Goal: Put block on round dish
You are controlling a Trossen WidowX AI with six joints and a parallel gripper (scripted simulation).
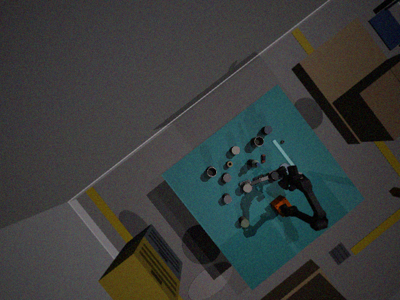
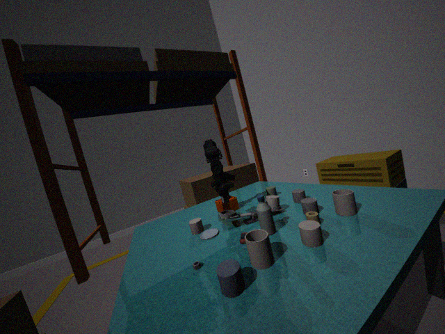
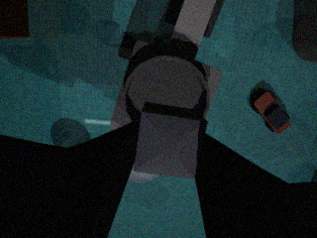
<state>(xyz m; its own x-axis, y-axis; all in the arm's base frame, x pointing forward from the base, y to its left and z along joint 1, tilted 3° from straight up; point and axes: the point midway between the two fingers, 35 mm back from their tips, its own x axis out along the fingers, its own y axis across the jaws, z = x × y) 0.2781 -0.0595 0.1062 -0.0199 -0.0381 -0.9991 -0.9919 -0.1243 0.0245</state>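
Right now the pale round dish is 1 cm behind my gripper tip, 13 cm to the right of it and 15 cm below it. From my gripper tip the other things lie so: balance beam: 1 cm ahead, 12 cm to the left, 11 cm below; then red block: 16 cm ahead, 1 cm to the left, 14 cm below.
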